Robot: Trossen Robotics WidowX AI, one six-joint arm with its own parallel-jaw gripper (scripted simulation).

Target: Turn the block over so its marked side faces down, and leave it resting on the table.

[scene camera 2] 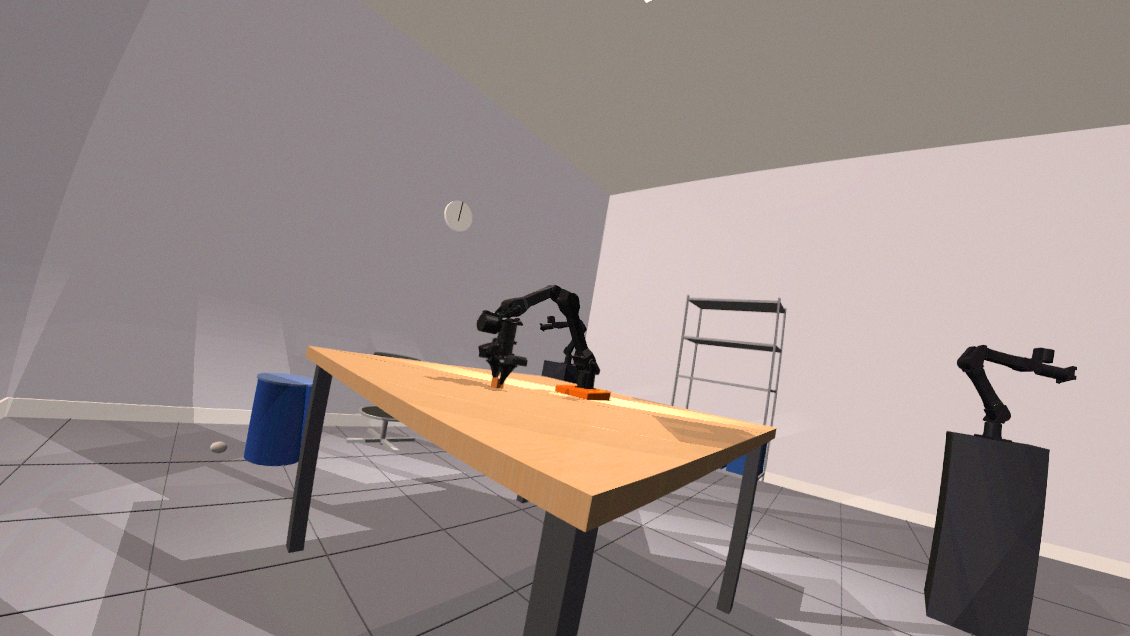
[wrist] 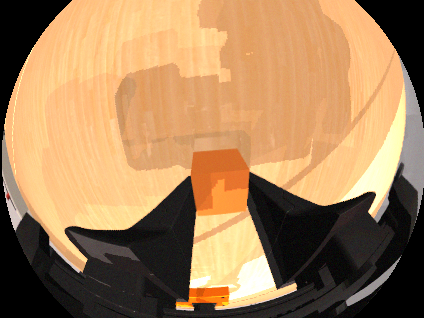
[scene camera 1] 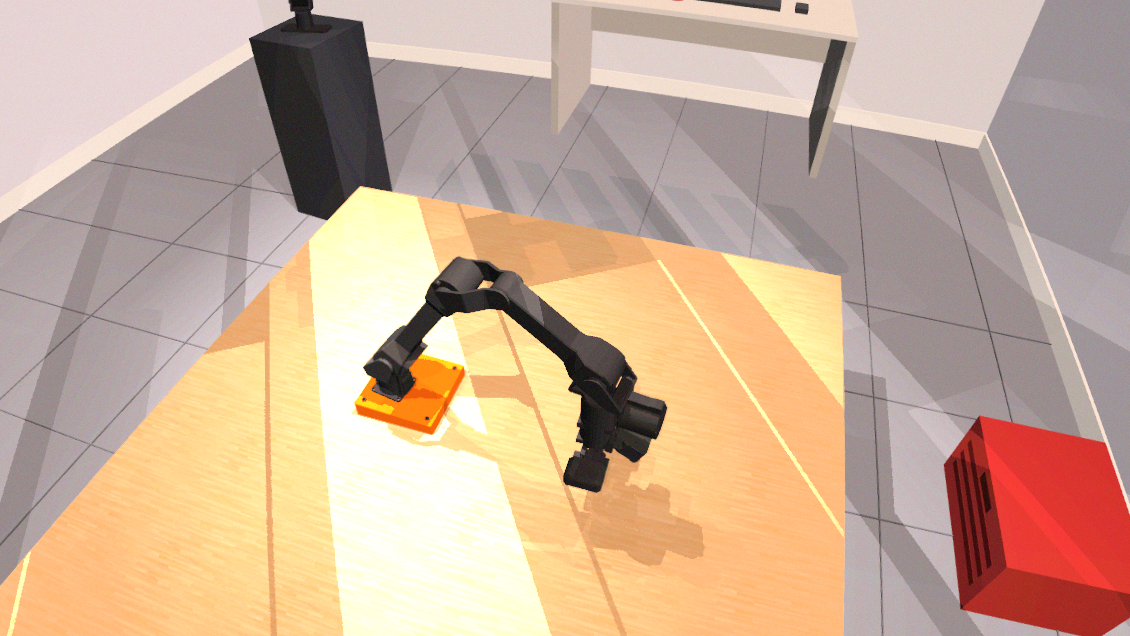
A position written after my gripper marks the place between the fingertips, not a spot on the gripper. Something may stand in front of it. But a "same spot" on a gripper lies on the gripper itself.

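My gripper is visible in scene camera 1 (593, 466), in scene camera 2 and in the wrist view. On the gripper, (wrist: 281, 240) and (scene camera 2: 496, 366) are the same spot.
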